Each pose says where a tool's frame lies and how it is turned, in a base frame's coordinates. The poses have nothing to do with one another.
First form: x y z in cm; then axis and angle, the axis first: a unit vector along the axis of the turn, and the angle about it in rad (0 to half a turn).
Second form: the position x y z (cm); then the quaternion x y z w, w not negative. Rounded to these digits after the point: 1 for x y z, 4 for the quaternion.
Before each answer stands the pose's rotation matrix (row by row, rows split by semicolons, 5 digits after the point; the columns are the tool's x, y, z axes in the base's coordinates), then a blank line. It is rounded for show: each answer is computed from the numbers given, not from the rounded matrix.
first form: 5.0 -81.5 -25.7 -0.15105 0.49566 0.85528 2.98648
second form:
-0.94264 -0.28097 -0.18025; -0.01671 -0.49959 0.86610; -0.33340 0.81943 0.46623

5.0 -81.5 -25.7 -0.1506 0.4942 0.8527 0.0775
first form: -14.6 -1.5 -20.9 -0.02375 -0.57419 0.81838 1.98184
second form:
-0.39878 -0.73113 -0.55356; 0.76930 0.06186 -0.63589; 0.49916 -0.67943 0.53778

-14.6 -1.5 -20.9 -0.0199 -0.4803 0.6846 0.5479
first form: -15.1 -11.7 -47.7 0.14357 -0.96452 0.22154 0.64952
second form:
0.80057 -0.16219 -0.57687; 0.10579 0.98581 -0.13034; 0.58983 0.04332 0.80637

-15.1 -11.7 -47.7 0.0458 -0.3078 0.0707 0.9477
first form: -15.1 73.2 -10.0 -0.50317 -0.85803 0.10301 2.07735
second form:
-0.10915 0.55112 -0.82726; 0.73127 0.60823 0.30871; 0.67330 -0.57125 -0.46941

-15.1 73.2 -10.0 -0.4336 -0.7394 0.0888 0.5074
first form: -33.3 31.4 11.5 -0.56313 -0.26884 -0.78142 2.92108
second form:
-0.34924 0.47003 0.81062; 0.12820 -0.83299 0.53824; 0.92822 0.29189 0.23065

-33.3 31.4 11.5 -0.5597 -0.2672 -0.7767 0.1100
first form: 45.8 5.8 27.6 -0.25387 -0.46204 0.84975 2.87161
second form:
-0.83721 0.00371 -0.54687; 0.45699 -0.54455 -0.70330; -0.30040 -0.83872 0.45421

45.8 5.8 27.6 -0.2516 -0.4578 0.8420 0.1346
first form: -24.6 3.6 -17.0 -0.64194 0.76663 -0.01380 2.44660
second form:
-0.03946 -0.86128 0.50660; -0.87895 0.27107 0.39238; -0.47527 -0.42979 -0.76772

-24.6 3.6 -17.0 -0.6036 0.7208 -0.0130 0.3405
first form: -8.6 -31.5 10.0 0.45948 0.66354 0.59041 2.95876
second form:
-0.56460 0.49734 0.65869; 0.71204 -0.11009 0.69346; 0.41740 0.86054 -0.29197

-8.6 -31.5 10.0 0.4576 0.6608 0.5879 0.0913
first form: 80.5 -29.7 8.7 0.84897 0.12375 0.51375 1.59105
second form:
0.71509 -0.40646 0.56871; 0.62083 -0.00463 -0.78393; 0.32127 0.91366 0.24903

80.5 -29.7 8.7 0.6064 0.0884 0.3669 0.6999
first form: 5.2 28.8 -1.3 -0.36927 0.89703 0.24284 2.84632
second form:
-0.68990 -0.71883 0.08557; -0.57749 0.61779 0.53370; -0.43650 0.31879 -0.84133

5.2 28.8 -1.3 -0.3653 0.8873 0.2402 0.1471
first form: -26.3 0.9 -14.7 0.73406 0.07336 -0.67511 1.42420
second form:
0.60621 0.71385 -0.35061; -0.62188 0.15067 -0.76848; -0.49576 0.68389 0.53527

-26.3 0.9 -14.7 0.4797 0.0479 -0.4411 0.7570
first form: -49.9 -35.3 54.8 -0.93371 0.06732 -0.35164 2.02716
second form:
0.81533 0.22510 0.53345; -0.40621 -0.43416 0.80405; 0.41259 -0.87226 -0.26254

-49.9 -35.3 54.8 -0.7925 0.0571 -0.2984 0.5288
